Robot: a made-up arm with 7 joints. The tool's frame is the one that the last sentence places.
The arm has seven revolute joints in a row. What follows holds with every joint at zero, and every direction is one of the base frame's.
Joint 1 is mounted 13.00 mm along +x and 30.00 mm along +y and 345.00 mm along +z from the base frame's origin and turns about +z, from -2.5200 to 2.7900 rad.
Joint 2 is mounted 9.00 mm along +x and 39.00 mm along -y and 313.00 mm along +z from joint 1 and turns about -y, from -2.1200 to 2.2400 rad.
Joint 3 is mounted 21.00 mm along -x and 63.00 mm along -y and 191.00 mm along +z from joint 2 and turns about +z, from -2.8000 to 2.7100 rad.
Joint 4 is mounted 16.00 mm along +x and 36.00 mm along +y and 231.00 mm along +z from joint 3 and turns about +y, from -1.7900 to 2.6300 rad.
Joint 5 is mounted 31.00 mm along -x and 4.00 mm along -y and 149.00 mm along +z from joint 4 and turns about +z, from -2.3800 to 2.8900 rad.
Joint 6 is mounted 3.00 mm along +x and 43.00 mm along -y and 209.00 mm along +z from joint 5 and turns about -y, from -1.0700 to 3.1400 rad.
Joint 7 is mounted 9.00 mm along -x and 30.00 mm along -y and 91.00 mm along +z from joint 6 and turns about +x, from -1.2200 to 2.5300 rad.
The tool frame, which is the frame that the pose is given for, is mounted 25.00 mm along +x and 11.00 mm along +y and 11.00 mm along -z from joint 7; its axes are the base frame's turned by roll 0.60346, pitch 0.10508 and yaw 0.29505 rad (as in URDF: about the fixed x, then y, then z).
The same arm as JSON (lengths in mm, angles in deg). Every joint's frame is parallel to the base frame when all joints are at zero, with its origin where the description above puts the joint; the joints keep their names.
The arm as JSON. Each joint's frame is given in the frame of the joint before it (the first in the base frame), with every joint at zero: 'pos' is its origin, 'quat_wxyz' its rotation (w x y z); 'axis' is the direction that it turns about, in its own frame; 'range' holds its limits. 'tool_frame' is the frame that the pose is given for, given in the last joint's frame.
{
  "length_unit": "mm",
  "angle_unit": "deg",
  "joints": [
    {
      "joint": "joint 1",
      "pos": [
        13.0,
        30.0,
        345.0
      ],
      "quat_wxyz": [
        1.0,
        0.0,
        0.0,
        0.0
      ],
      "axis": [
        0.0,
        0.0,
        1.0
      ],
      "range": [
        -144.39,
        159.86
      ]
    },
    {
      "joint": "joint 2",
      "pos": [
        9.0,
        -39.0,
        313.0
      ],
      "quat_wxyz": [
        1.0,
        0.0,
        0.0,
        0.0
      ],
      "axis": [
        0.0,
        -1.0,
        0.0
      ],
      "range": [
        -121.47,
        128.34
      ]
    },
    {
      "joint": "joint 3",
      "pos": [
        -21.0,
        -63.0,
        191.0
      ],
      "quat_wxyz": [
        1.0,
        0.0,
        0.0,
        0.0
      ],
      "axis": [
        0.0,
        0.0,
        1.0
      ],
      "range": [
        -160.43,
        155.27
      ]
    },
    {
      "joint": "joint 4",
      "pos": [
        16.0,
        36.0,
        231.0
      ],
      "quat_wxyz": [
        1.0,
        0.0,
        0.0,
        0.0
      ],
      "axis": [
        0.0,
        1.0,
        0.0
      ],
      "range": [
        -102.56,
        150.69
      ]
    },
    {
      "joint": "joint 5",
      "pos": [
        -31.0,
        -4.0,
        149.0
      ],
      "quat_wxyz": [
        1.0,
        0.0,
        0.0,
        0.0
      ],
      "axis": [
        0.0,
        0.0,
        1.0
      ],
      "range": [
        -136.36,
        165.58
      ]
    },
    {
      "joint": "joint 6",
      "pos": [
        3.0,
        -43.0,
        209.0
      ],
      "quat_wxyz": [
        1.0,
        0.0,
        0.0,
        0.0
      ],
      "axis": [
        0.0,
        -1.0,
        0.0
      ],
      "range": [
        -61.31,
        179.91
      ]
    },
    {
      "joint": "joint 7",
      "pos": [
        -9.0,
        -30.0,
        91.0
      ],
      "quat_wxyz": [
        1.0,
        0.0,
        0.0,
        0.0
      ],
      "axis": [
        1.0,
        0.0,
        0.0
      ],
      "range": [
        -69.9,
        144.96
      ]
    }
  ],
  "tool_frame": {
    "pos": [
      25.0,
      11.0,
      -11.0
    ],
    "quat_wxyz": [
      0.945443,
      0.286168,
      0.09322,
      0.12472
    ]
  }
}

